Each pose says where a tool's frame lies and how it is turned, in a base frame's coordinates. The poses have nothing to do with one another.
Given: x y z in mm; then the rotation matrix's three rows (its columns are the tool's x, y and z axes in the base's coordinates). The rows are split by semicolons.
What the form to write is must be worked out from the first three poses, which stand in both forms.
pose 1, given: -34.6 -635.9 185.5; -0.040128 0.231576 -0.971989; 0.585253 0.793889 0.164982; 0.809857 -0.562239 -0.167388
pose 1, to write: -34.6 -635.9 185.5 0.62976 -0.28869 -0.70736 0.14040
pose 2, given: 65.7 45.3 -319.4; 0.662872 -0.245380 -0.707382; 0.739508 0.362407 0.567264; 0.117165 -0.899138 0.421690
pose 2, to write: 65.7 45.3 -319.4 0.78214 -0.46872 -0.26355 0.31481
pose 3, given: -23.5 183.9 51.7; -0.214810 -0.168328 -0.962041; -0.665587 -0.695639 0.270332; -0.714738 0.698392 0.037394
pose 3, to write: -23.5 183.9 51.7 0.17815 0.60072 -0.34705 -0.69783
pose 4, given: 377.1 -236.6 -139.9; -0.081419 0.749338 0.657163; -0.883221 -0.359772 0.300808; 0.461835 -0.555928 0.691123
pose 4, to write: 377.1 -236.6 -139.9 0.55900 -0.38315 0.08736 -0.73012
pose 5, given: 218.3 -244.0 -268.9; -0.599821 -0.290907 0.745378; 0.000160 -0.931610 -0.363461; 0.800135 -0.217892 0.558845
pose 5, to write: 218.3 -244.0 -268.9 0.08279 0.43959 -0.16535 0.87896
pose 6, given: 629.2 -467.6 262.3; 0.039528 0.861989 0.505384; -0.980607 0.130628 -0.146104; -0.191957 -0.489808 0.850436
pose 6, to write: 629.2 -467.6 262.3 0.71074 -0.12090 0.24529 -0.64813
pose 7, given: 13.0 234.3 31.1; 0.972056 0.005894 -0.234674; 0.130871 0.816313 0.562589; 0.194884 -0.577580 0.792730
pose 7, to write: 13.0 234.3 31.1 0.94619 -0.30125 -0.11350 0.03302
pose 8, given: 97.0 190.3 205.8; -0.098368 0.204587 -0.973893; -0.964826 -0.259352 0.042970; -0.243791 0.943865 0.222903
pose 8, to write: 97.0 190.3 205.8 0.46508 0.48427 -0.39246 -0.62861
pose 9, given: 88.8 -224.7 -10.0; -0.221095 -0.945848 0.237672; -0.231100 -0.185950 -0.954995; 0.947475 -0.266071 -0.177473
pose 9, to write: 88.8 -224.7 -10.0 0.32229 0.53440 -0.55059 0.55443
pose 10, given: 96.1 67.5 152.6; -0.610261 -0.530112 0.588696; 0.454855 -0.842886 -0.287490; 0.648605 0.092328 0.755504
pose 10, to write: 96.1 67.5 152.6 0.27494 0.34537 -0.05448 0.89564
